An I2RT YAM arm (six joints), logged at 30 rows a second.
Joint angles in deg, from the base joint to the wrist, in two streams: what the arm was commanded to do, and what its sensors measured. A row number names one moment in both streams.
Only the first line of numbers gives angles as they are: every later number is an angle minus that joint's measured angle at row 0.
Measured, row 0:
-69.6 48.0 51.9 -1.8 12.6 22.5
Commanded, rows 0 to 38:
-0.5 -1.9 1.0 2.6 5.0 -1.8
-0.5 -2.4 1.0 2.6 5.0 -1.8
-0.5 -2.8 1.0 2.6 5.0 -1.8
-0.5 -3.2 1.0 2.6 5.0 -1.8
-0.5 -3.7 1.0 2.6 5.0 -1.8
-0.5 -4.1 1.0 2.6 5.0 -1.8
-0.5 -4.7 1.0 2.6 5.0 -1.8
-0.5 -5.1 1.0 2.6 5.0 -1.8
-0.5 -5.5 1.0 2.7 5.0 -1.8
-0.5 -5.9 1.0 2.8 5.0 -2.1
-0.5 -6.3 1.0 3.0 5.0 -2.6
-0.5 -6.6 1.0 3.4 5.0 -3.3
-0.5 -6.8 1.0 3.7 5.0 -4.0
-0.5 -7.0 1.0 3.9 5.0 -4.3
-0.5 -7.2 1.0 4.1 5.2 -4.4
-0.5 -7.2 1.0 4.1 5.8 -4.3
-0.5 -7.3 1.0 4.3 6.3 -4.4
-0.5 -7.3 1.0 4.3 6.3 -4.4
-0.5 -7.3 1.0 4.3 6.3 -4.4
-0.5 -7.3 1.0 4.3 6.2 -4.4
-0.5 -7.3 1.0 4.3 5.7 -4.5
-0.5 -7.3 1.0 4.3 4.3 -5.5
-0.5 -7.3 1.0 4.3 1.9 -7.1
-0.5 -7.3 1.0 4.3 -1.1 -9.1
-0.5 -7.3 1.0 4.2 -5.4 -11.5
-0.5 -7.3 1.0 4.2 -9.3 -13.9
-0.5 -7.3 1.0 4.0 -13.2 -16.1
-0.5 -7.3 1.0 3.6 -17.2 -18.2
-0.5 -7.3 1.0 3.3 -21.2 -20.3
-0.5 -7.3 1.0 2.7 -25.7 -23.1
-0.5 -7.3 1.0 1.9 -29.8 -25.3
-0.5 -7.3 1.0 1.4 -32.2 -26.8
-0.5 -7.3 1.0 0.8 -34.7 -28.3
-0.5 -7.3 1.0 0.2 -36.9 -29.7
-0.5 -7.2 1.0 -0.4 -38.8 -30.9
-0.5 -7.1 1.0 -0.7 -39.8 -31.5
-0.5 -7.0 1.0 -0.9 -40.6 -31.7
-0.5 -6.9 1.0 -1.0 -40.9 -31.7
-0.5 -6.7 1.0 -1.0 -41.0 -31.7
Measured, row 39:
-0.4 -6.6 -0.8 -1.4 -34.0 -27.5
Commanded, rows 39 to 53:
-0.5 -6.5 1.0 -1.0 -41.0 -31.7
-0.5 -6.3 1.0 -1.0 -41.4 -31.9
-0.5 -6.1 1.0 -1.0 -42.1 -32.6
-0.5 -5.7 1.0 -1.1 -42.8 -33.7
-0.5 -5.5 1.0 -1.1 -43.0 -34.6
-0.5 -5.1 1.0 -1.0 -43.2 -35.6
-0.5 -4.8 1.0 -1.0 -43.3 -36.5
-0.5 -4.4 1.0 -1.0 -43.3 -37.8
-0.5 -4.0 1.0 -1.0 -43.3 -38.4
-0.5 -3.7 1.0 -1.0 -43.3 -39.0
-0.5 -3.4 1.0 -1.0 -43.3 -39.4
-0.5 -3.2 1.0 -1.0 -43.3 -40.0
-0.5 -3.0 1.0 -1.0 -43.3 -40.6
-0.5 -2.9 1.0 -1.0 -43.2 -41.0
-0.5 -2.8 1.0 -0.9 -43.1 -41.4
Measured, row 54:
-0.4 -2.5 -0.8 -1.5 -41.7 -38.2
